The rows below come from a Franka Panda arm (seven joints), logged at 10 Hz.
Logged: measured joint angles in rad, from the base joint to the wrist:
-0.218 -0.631 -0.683 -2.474 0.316 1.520 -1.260
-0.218 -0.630 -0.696 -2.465 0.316 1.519 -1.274
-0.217 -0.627 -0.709 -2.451 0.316 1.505 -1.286
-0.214 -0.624 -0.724 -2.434 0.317 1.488 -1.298
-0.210 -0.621 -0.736 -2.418 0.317 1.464 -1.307
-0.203 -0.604 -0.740 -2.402 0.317 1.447 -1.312
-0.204 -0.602 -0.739 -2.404 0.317 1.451 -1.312
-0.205 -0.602 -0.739 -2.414 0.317 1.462 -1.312
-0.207 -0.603 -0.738 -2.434 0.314 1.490 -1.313
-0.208 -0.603 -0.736 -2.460 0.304 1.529 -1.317
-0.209 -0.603 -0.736 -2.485 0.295 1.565 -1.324
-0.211 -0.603 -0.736 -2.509 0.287 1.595 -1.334
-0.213 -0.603 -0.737 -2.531 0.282 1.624 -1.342
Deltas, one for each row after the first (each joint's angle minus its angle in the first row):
0.000 0.001 -0.013 0.009 0.000 -0.001 -0.014
0.001 0.004 -0.026 0.023 0.000 -0.015 -0.026
0.004 0.007 -0.041 0.040 0.001 -0.032 -0.038
0.008 0.010 -0.053 0.056 0.001 -0.056 -0.047
0.015 0.027 -0.057 0.072 0.001 -0.073 -0.052
0.014 0.029 -0.056 0.070 0.001 -0.069 -0.052
0.013 0.029 -0.056 0.060 0.001 -0.058 -0.052
0.011 0.028 -0.055 0.040 -0.002 -0.030 -0.053
0.010 0.028 -0.053 0.014 -0.012 0.009 -0.057
0.009 0.028 -0.053 -0.011 -0.021 0.045 -0.064
0.007 0.028 -0.053 -0.035 -0.029 0.075 -0.074
0.005 0.028 -0.054 -0.057 -0.034 0.104 -0.082

